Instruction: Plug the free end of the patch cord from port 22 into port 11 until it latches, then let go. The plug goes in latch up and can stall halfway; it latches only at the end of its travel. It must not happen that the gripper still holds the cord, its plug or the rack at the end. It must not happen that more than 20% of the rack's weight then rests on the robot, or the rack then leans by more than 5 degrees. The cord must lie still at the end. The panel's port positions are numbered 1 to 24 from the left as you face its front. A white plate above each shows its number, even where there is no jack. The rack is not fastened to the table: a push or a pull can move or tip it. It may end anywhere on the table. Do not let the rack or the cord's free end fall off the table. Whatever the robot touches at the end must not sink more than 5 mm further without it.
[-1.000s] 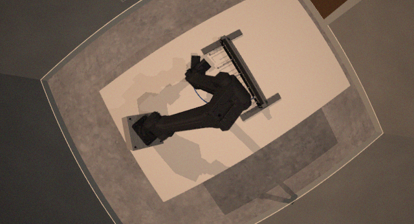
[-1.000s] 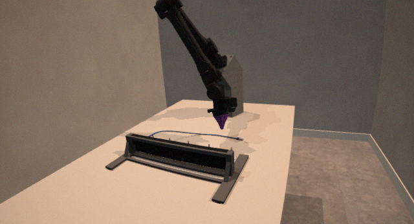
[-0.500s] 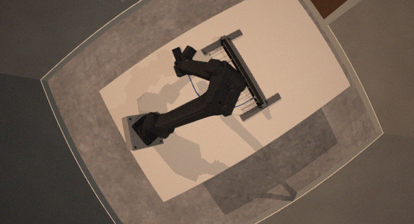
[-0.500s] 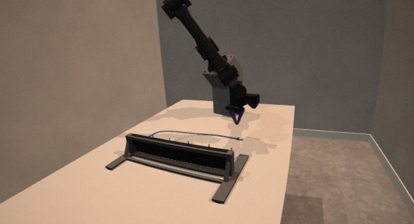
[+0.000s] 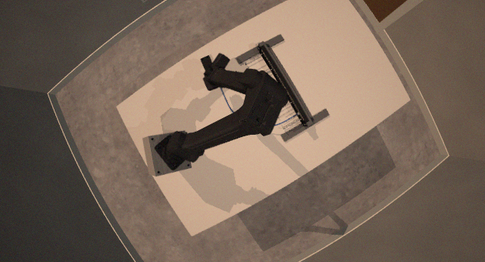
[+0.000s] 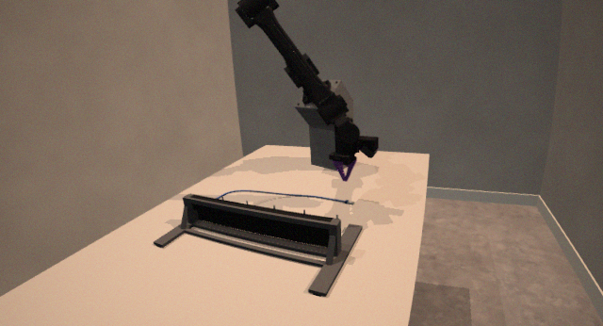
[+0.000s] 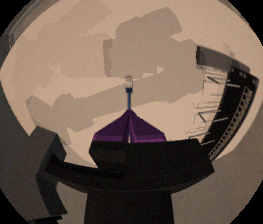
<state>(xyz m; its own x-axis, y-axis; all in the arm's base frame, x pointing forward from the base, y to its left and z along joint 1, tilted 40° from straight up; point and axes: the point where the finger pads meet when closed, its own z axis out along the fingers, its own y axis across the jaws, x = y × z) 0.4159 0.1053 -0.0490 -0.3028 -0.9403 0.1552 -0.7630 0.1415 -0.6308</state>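
Right now my hand is 80 mm above the plug, 20 mm to the right of it and 10 mm short of it.
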